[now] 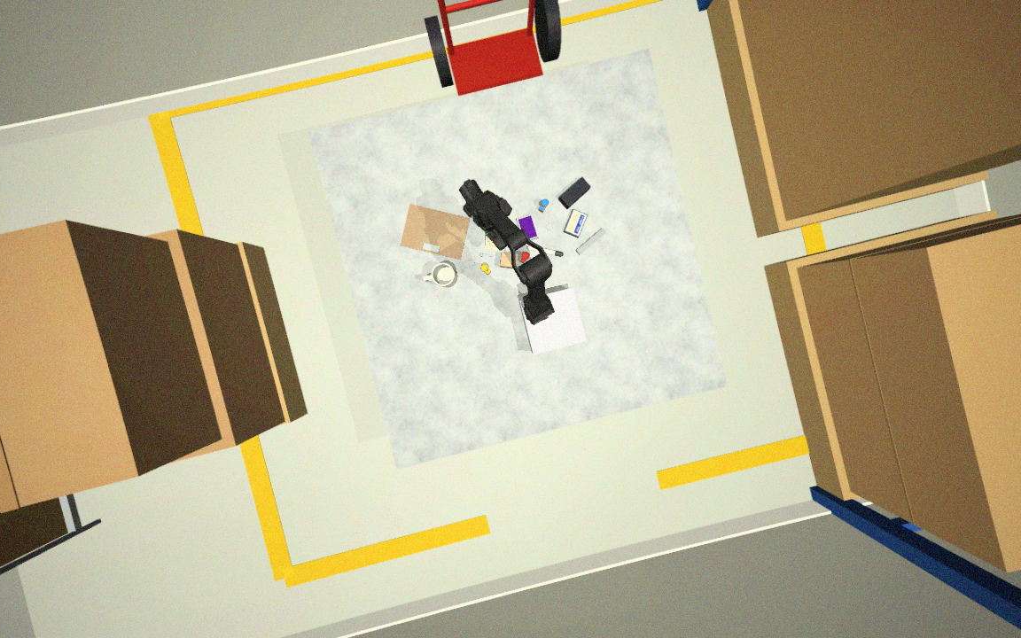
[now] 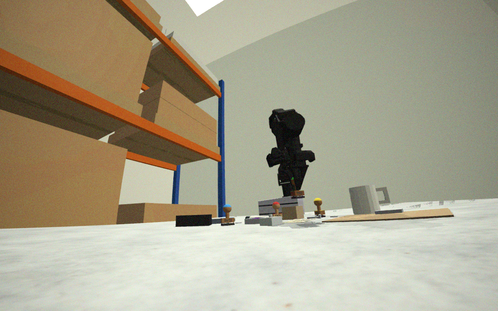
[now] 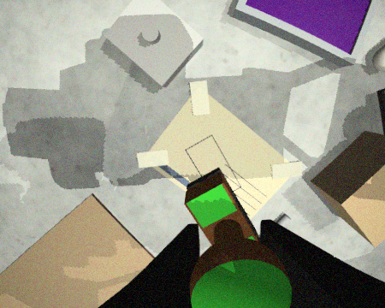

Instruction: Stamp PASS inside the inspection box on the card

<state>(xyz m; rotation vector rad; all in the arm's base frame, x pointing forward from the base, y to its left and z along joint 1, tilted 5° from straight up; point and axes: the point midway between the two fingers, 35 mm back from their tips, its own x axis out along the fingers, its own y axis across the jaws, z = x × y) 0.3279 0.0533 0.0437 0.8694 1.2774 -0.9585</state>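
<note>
The marker is 190 mm to the right of my gripper tip, 140 mm behind it and 80 mm below it. The rest, counted from my gripper tip: tan box 110 mm behind, 70 mm below, 30 mm to the right; then cream card 90 mm below; then green-knobbed stamp right at my gripper tip.
</note>
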